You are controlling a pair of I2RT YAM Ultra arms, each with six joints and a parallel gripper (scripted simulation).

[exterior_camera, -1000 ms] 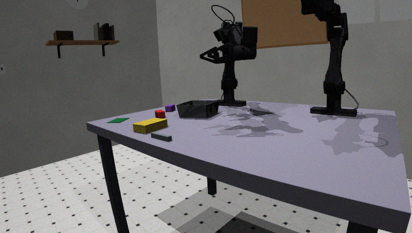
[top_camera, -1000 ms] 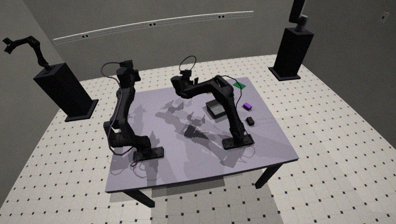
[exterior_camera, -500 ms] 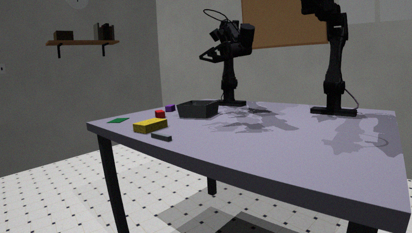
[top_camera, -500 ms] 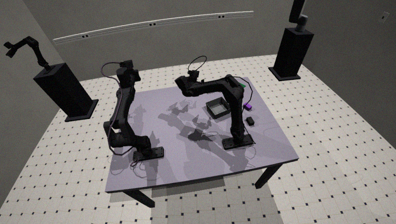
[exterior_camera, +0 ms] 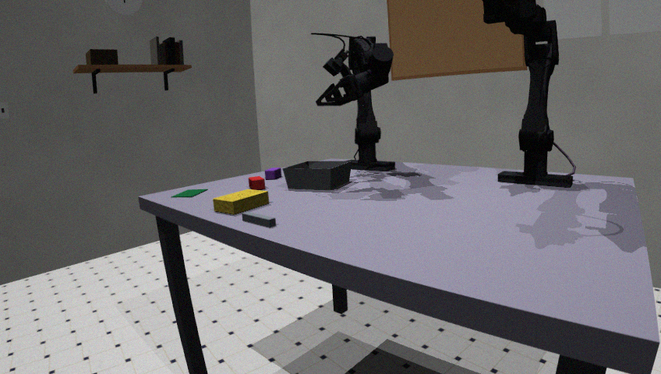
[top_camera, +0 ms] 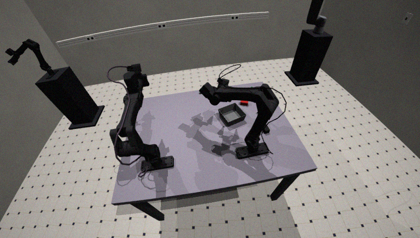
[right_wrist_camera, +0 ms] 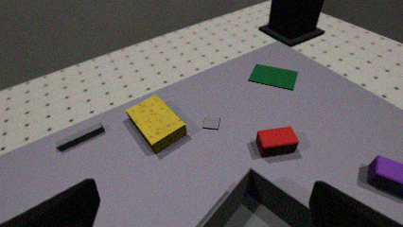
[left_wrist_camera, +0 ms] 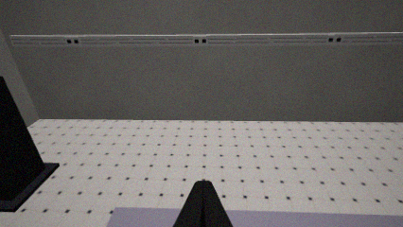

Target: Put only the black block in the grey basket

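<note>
My right hand is 18 cm past the black block, 26 cm to the left of it and 23 cm above it. Round my right hand: grey basket 2 cm behind, 5 cm to the right, 22 cm below; red block 11 cm ahead, 19 cm to the right, 23 cm below; small grey tile 22 cm ahead, 12 cm to the right, 24 cm below.
</note>
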